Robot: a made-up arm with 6 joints. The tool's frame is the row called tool.
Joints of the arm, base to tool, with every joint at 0 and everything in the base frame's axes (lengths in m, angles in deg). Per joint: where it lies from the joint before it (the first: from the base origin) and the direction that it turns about. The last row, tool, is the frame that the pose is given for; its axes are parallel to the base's.
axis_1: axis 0 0 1 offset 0 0 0.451
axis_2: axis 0 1 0 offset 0 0 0
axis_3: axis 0 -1 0 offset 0 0 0.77
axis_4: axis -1 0 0 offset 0 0 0
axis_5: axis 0 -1 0 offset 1.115 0 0
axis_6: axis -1 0 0 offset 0 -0.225 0
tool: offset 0 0 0
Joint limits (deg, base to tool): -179.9..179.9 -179.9..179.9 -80..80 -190..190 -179.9..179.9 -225..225
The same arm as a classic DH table. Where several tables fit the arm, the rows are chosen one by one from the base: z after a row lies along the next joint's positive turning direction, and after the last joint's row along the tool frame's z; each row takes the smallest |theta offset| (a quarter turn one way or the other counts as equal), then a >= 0, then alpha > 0; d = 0 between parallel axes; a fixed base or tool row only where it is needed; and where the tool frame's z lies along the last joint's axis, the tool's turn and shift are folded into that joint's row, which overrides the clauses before.
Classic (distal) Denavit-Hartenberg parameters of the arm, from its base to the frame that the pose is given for. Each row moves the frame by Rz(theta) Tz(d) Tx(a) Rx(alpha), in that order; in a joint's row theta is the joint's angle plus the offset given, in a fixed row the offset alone. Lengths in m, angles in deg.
axis_1: a 0  alpha -90  d 0.451  theta0 0
axis_2: a 0.77  alpha 180  d 0  theta0 -90
axis_3: a 0  alpha -90  d 0  theta0 0
axis_4: a 0  alpha 90  d -1.115  theta0 0
axis_5: a 0  alpha -90  d 0.225  theta0 0
axis_6: a 0  alpha 90  d 0  theta0 90
tool (fixed): a 0  alpha 0  d 0  theta0 -90
Joint limits (deg, base to tool): -179.9..179.9 -179.9..179.9 -80..80 -190..190 -179.9..179.9 -225..225

